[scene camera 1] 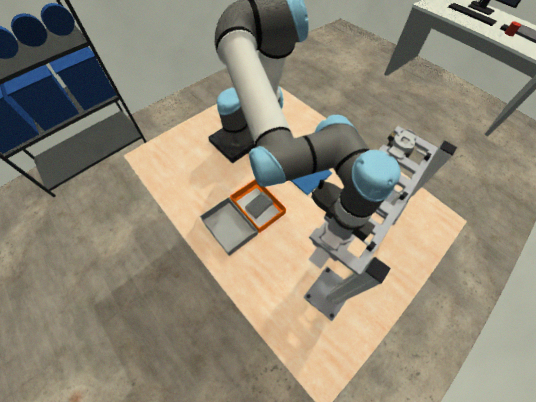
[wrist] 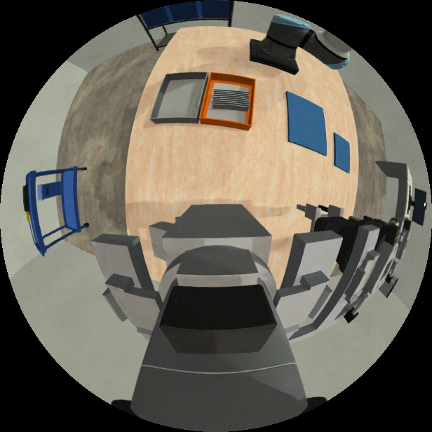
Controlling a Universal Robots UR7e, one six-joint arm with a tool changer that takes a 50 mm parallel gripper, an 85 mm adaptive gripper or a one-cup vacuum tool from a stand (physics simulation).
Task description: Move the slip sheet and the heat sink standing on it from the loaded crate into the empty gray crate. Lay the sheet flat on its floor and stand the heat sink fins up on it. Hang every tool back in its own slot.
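Pixels of known places: arm's base, origin of its link: (scene camera 1: 237,137).
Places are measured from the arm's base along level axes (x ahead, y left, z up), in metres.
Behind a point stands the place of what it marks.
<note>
The orange crate (scene camera 1: 272,220) @[z -0.011, x 0.420, y -0.172 m] (wrist: 226,125) holds a pale slip sheet (scene camera 1: 265,215) @[z -0.033, x 0.378, y -0.169 m] (wrist: 230,115). A gray heat sink (scene camera 1: 259,204) @[z -0.011, x 0.334, y -0.161 m] (wrist: 230,99) stands on the sheet, fins up. The gray crate (scene camera 1: 229,226) @[z -0.034, x 0.317, y -0.305 m] (wrist: 182,98) beside it is empty. The arm's wrist is at the near end slot of the tool stand (scene camera 1: 357,284) @[z 0.225, x 0.767, y -0.219 m] (wrist: 316,250), over a gray tool (scene camera 1: 334,240) @[z 0.311, x 0.658, y -0.213 m] (wrist: 215,220) that sits between the slot's two prongs. No fingertips of this tool show, and whether it is coupled cannot be told. A black tool (wrist: 340,240) with light fingers hangs in the neighbouring slot.
A large blue mat (scene camera 1: 312,181) @[z -0.028, x 0.397, y 0.090 m] (wrist: 306,123) and a small blue mat (wrist: 342,152) lie on the table. The robot base (scene camera 1: 232,144) @[z 0.025, x 0.039, y -0.058 m] (wrist: 275,55) stands behind the crates. Another tool (scene camera 1: 404,142) @[z 0.310, x 0.608, y 0.194 m] hangs at the stand's far end. A blue trolley (wrist: 72,200) stands off the table.
</note>
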